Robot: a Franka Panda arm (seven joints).
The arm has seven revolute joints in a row. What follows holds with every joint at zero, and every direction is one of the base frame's.
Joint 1 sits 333.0 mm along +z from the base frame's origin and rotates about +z.
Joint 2 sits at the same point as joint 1 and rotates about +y.
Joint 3 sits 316.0 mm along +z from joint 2 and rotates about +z.
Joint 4 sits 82.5 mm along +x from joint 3 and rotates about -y.
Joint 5 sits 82.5 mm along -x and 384.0 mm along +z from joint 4 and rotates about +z.
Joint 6 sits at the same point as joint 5 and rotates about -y.
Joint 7 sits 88.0 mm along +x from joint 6 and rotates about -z.
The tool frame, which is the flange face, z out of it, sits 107.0 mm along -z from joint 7; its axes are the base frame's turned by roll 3.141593, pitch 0.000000 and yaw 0.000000 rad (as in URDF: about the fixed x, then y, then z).
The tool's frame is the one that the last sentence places.
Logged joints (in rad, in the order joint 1, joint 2, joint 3, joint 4, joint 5, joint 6, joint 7), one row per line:
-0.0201 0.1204 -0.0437 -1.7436 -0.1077 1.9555 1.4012
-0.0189 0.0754 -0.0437 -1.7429 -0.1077 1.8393 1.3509
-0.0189 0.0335 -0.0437 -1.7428 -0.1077 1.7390 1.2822
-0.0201 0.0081 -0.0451 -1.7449 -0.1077 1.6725 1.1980
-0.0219 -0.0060 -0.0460 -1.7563 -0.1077 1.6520 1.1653
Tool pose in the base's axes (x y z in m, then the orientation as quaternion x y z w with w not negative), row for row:
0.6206 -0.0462 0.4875 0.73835 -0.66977 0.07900 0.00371
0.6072 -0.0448 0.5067 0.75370 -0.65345 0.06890 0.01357
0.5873 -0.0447 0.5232 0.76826 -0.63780 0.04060 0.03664
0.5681 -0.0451 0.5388 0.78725 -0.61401 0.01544 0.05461
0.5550 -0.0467 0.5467 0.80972 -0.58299 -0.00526 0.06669
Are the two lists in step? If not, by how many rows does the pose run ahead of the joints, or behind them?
The pose runs 1 row behind the joints: the pose in row i belongs to the joints in row i - 1.
